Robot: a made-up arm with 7 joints.
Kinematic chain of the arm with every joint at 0, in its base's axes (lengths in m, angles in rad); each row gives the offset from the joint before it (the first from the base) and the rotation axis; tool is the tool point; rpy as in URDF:
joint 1: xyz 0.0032 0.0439 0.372 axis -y
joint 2: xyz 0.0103 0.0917 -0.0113 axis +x
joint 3: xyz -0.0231 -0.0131 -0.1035 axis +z
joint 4: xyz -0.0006 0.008 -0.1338 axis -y
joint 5: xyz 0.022 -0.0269 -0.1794 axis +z
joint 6: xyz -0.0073 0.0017 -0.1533 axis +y
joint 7: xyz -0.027 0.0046 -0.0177 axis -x
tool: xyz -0.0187 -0.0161 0.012 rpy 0 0 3.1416
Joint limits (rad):
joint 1: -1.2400..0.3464
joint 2: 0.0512..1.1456
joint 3: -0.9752..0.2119
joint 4: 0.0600..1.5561
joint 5: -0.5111..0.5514
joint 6: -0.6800..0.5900
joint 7: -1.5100..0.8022
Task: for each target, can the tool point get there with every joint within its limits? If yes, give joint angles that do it. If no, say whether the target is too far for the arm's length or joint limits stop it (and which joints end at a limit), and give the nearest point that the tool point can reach.
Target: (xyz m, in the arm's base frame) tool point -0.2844 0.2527 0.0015
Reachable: yes | joints -1.0229 0.8288 -0.8589 1.2098 -0.3116 0.4116 0.2351
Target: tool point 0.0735 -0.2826 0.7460
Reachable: no: joint limits stop it (at a limit: joint 1, joint 2, joint 3, joint 4, joint 5, joint 6) | nearest point 0.2563 -0.2053 0.1813 | short by 0.599 m
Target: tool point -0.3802 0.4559 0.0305
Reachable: yes | joints -0.9786 0.7480 -0.6663 0.4036 -0.2708 -0.3517 -0.6392
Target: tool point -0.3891 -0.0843 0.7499
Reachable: no: joint limits stop it (at a limit: joint 1, joint 2, joint 3, joint 4, joint 5, joint 6) | nearest point -0.5525 0.1164 0.2427 | short by 0.569 m
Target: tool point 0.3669 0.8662 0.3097
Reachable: no: too far | nearest point 0.2764 0.6462 0.2371 | short by 0.249 m
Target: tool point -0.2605 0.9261 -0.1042
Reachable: no: too far | nearest point -0.1720 0.6551 0.0557 | short by 0.327 m
